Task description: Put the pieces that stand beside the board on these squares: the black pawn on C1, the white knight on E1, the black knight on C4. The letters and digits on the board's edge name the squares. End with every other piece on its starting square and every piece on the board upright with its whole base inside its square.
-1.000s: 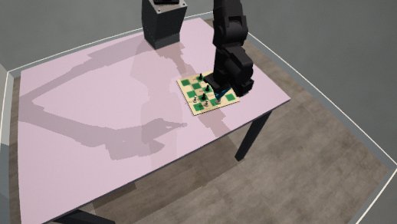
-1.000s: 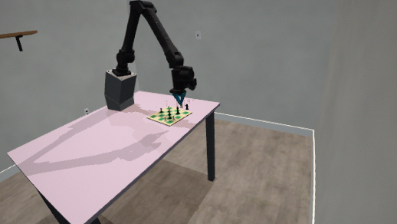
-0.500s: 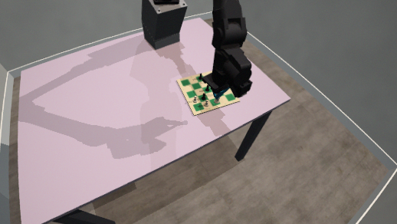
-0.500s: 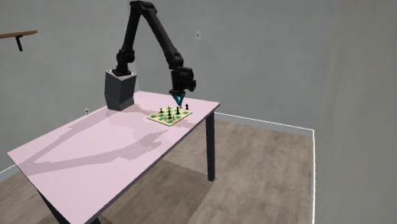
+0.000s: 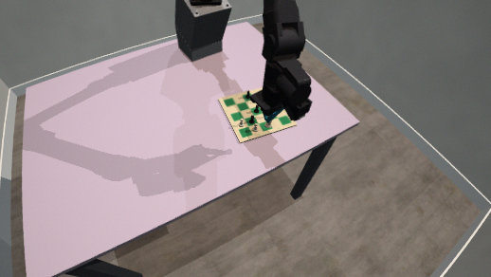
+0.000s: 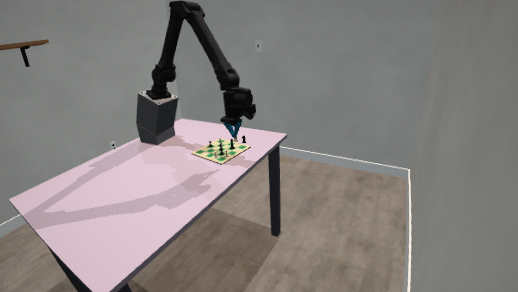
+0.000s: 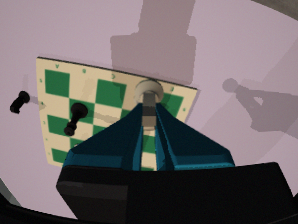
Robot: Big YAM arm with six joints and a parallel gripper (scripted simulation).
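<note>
Right now the chessboard is 14 cm behind my hand, 12 cm below it and 2 cm to the left of it. From my hand the other things lie so: white knight 1 cm below; then black knight 17 cm to the left, 12 cm behind, 11 cm below.
</note>
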